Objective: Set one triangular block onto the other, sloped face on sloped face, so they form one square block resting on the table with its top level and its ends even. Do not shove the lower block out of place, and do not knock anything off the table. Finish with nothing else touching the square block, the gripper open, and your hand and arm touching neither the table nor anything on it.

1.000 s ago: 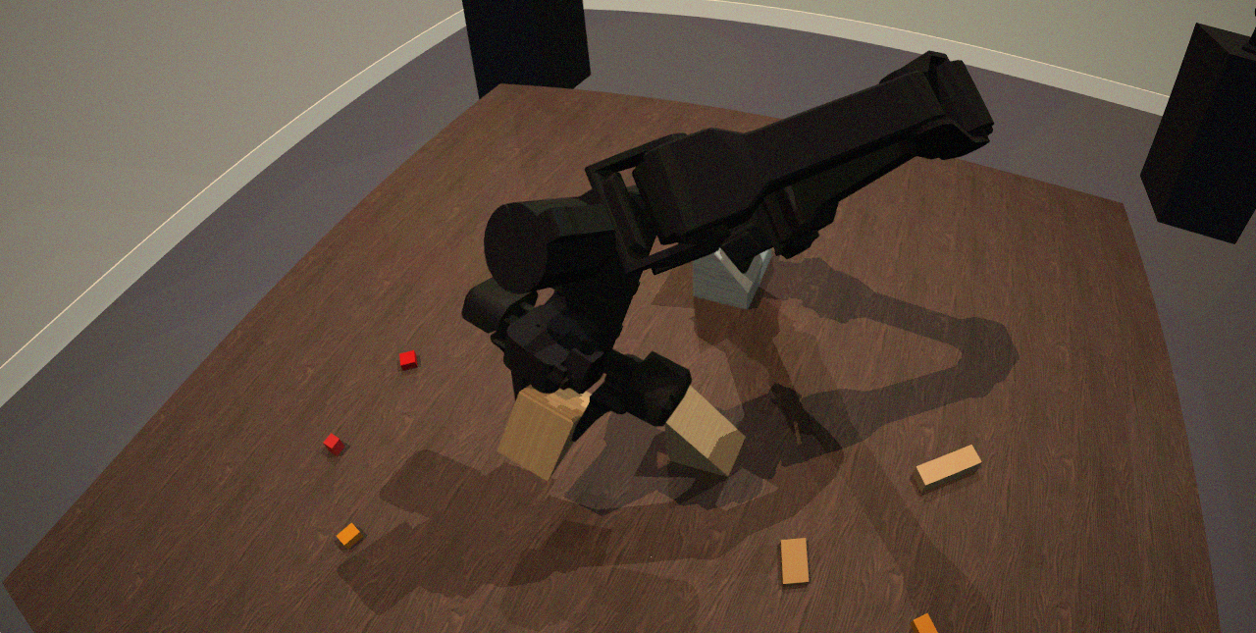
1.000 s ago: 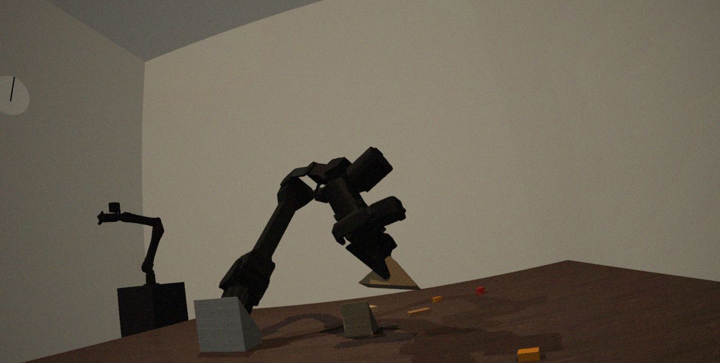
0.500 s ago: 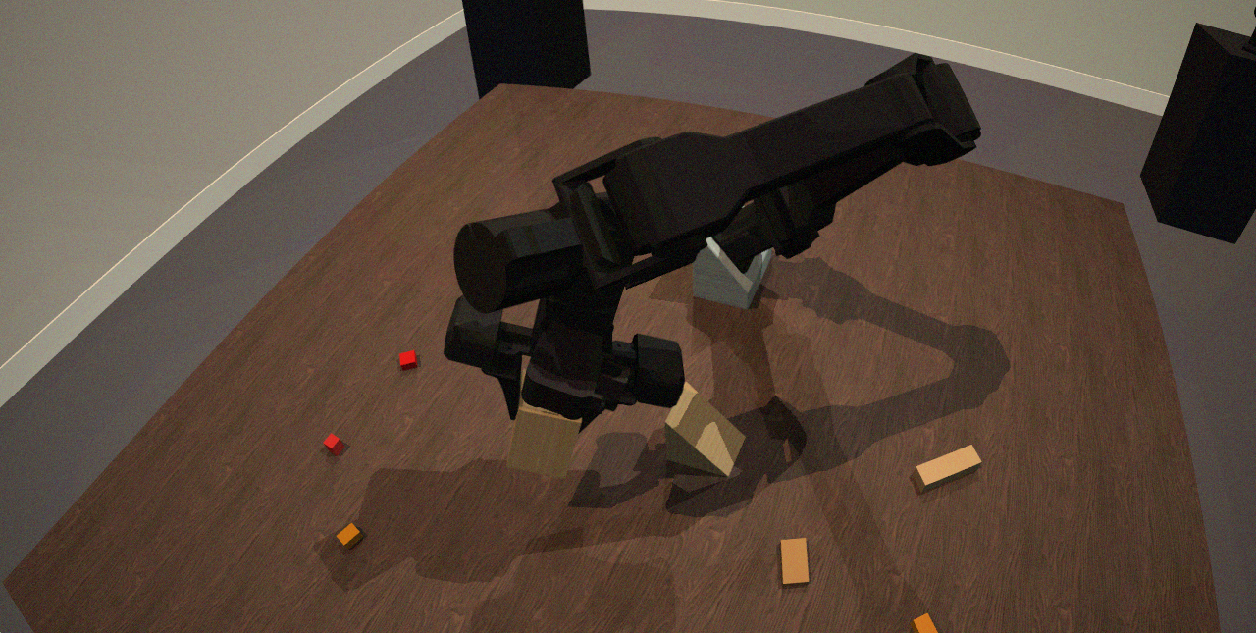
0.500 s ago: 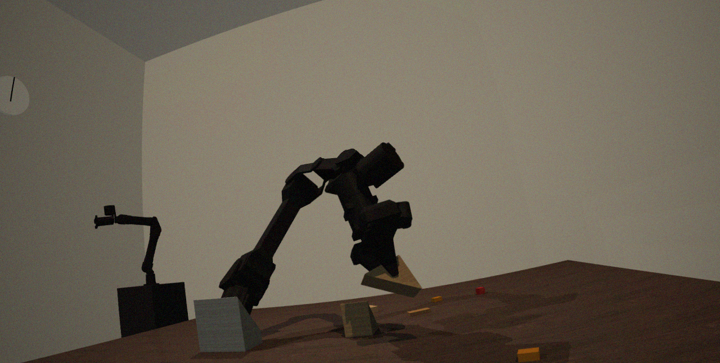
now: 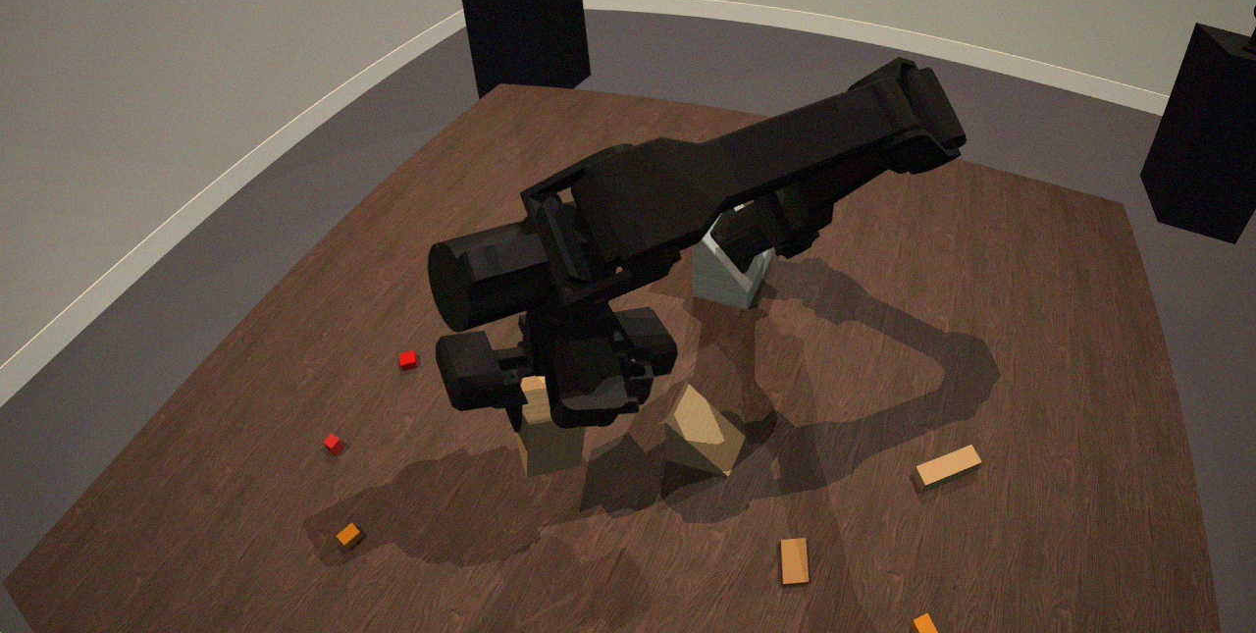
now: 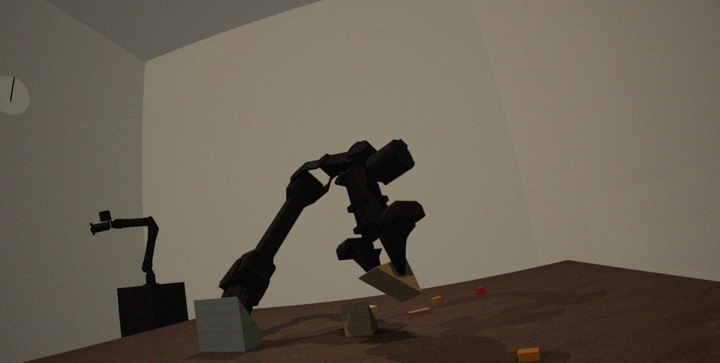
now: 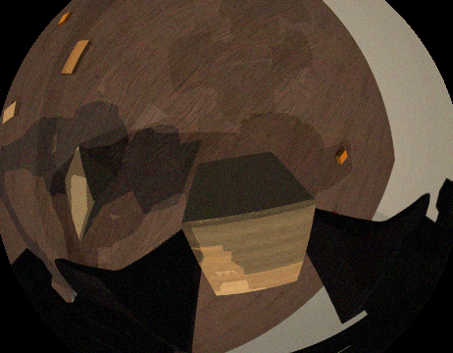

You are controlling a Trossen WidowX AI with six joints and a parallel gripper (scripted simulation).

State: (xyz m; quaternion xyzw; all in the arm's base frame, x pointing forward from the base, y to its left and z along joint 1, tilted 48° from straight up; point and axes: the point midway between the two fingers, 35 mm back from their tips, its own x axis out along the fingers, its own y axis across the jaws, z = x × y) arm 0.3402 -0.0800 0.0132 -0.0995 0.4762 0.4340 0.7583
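My gripper tip is now 100 mm to the right of the tan wooden triangular block, 90 mm past it and 90 mm above it. From my gripper tip the other things lie so: tan plank (370 mm to the left, 140 mm behind, 100 mm below); then tan triangular block (10 mm to the left, 10 mm above).
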